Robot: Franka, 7 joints.
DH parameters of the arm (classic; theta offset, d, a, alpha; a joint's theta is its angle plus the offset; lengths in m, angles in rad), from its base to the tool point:
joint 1: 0 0.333 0 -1.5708
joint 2: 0 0 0 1.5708
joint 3: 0 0.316 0.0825 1.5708
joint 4: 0 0 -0.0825 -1.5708
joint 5: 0 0.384 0 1.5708
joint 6: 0 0 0.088 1.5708
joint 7: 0 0.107 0 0
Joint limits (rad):
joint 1: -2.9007..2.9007
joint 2: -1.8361..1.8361
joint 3: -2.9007..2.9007
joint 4: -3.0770..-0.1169
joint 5: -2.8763..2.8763
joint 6: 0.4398..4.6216
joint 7: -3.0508..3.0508
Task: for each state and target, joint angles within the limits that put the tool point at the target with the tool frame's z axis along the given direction. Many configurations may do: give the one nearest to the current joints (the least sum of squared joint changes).
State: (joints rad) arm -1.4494 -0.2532 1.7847 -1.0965 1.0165 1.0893 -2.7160
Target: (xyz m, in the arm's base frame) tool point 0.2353 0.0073 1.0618 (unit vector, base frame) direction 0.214 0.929 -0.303
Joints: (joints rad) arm -2.0077 0.2839 2.2890 -0.6699 0.8561 1.3747 -2.7160
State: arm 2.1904 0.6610 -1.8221 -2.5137 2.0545 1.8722 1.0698
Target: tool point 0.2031 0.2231 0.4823 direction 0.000 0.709 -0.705
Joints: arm 2.7920 1.3878 -2.4859 -2.7855 1.4399 1.4042 1.0698
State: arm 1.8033 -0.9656 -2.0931 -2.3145 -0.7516 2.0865 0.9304
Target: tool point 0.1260 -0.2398 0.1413 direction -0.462 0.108 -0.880
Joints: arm 1.3366 -0.0810 -2.4763 -2.9213 -0.7823 2.5057 0.9304
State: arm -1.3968 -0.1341 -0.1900 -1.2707 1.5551 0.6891 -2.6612
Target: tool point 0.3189 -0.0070 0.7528 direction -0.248 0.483 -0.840
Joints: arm -1.1788 -0.5655 0.5137 -1.6075 0.7364 0.6506 -2.6612
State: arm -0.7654 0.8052 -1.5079 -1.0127 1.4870 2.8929 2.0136
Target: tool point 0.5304 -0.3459 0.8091 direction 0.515 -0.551 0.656
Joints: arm -0.3438 0.9896 -1.1624 -0.1763 1.8296 3.4599 2.0136
